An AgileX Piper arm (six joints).
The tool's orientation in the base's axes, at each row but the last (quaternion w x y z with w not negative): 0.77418, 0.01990, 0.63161, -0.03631; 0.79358, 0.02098, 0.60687, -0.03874; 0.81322, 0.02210, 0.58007, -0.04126; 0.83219, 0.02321, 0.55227, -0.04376; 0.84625, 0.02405, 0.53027, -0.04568; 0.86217, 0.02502, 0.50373, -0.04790; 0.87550, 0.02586, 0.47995, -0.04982; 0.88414, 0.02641, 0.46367, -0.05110
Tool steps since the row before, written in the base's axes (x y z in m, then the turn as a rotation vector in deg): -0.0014, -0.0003, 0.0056, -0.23, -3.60, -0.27; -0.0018, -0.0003, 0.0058, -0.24, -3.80, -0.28; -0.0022, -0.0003, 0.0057, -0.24, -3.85, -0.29; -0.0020, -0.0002, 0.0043, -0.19, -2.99, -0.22; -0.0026, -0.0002, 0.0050, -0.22, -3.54, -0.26; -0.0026, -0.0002, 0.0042, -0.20, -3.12, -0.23; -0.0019, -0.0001, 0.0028, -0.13, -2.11, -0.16; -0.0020, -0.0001, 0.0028, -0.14, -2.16, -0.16
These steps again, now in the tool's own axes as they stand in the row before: -0.0058, -0.0005, -0.0002, 0.33, -3.60, 0.00; -0.0061, -0.0005, -0.0002, 0.34, -3.80, 0.00; -0.0061, -0.0006, -0.0002, 0.36, -3.85, 0.00; -0.0047, -0.0004, -0.0001, 0.27, -2.99, 0.00; -0.0056, -0.0005, -0.0001, 0.32, -3.54, 0.01; -0.0049, -0.0005, -0.0002, 0.28, -3.12, 0.00; -0.0034, -0.0003, -0.0001, 0.20, -2.11, 0.00; -0.0034, -0.0003, 0.0000, 0.19, -2.16, 0.00
